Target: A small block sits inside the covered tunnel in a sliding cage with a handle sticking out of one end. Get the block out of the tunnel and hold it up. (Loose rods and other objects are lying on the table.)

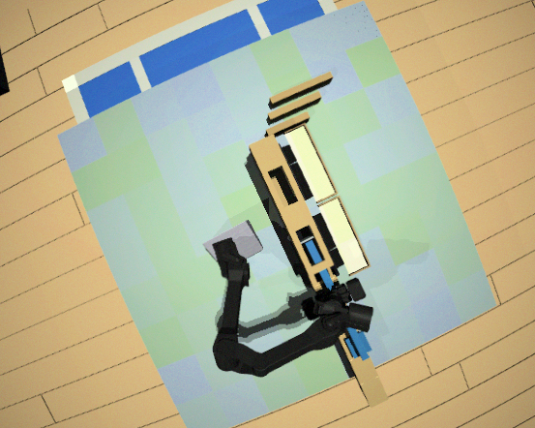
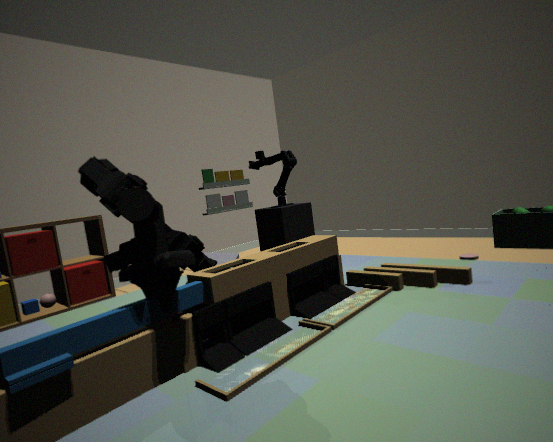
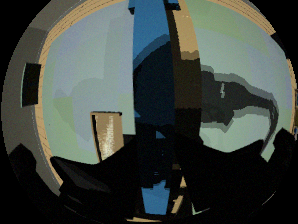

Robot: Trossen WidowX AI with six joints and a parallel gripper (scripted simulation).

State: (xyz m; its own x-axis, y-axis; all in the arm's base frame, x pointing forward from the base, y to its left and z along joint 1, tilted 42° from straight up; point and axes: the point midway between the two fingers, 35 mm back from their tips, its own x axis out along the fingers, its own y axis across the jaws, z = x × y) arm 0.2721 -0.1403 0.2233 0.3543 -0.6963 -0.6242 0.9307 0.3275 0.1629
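Right now my gripper tip is 1 cm short of the tan covered tunnel, 8 cm to the right of it and 4 cm above it.
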